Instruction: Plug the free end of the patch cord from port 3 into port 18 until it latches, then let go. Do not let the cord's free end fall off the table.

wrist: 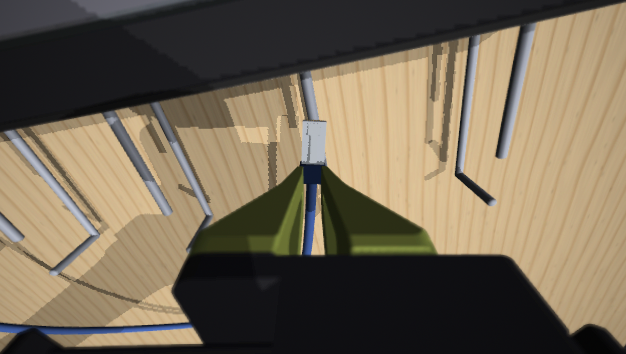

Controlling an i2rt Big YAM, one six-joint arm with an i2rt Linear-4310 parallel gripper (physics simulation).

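Places are measured from the arm's base along level axes (x ahead, y left, z up), in metres.
Pixels of known places: gripper, fingertip midpoint: [312,176].
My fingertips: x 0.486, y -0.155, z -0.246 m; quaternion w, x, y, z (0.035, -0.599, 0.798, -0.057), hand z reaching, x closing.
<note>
For each thing: its top centre in the pictures, then the offset to it from my fingertips. "*": a spot on its surface instead. Level surfaces: height alone.
- patch cord's plug, middle of its top: [314,146] 0.006 m right, 0.018 m ahead, 0.006 m up
- dark panel, surface spot: [210,60] * 0.013 m left, 0.064 m ahead, 0.034 m up
- blue cord, surface spot: [310,220] * 0.008 m left, 0.024 m back, 0.006 m up
- bent rod, surface spot: [467,105] * 0.105 m right, 0.004 m back, 0.047 m down
- straight rod, surface spot: [515,95] * 0.107 m right, 0.009 m ahead, 0.009 m down
- grey rod, surface spot: [310,97] * 0.010 m right, 0.038 m ahead, 0.009 m down
- wooden table, its level: 0.064 m down
My gripper [312,176] has its two green fingers shut on the dark blue boot of the patch cord's plug [314,142]. The plug's pale grey body sticks out ahead of the fingertips, towards the dark panel [210,60], and its front end shows below the panel's lower edge in this view, apart from it. The blue cord [310,220] runs back from the plug between the fingers. Port 3, port 18 and the port faces cannot be made out.
Grey rods stick out from under the panel on both sides: a bent rod [467,105] and a straight rod [515,95] at right, and several at left, among them a bent one [55,185]. A grey rod [310,97] lies behind the plug. Blue cord [100,330] crosses the lower left over the wooden table [575,200].
</note>
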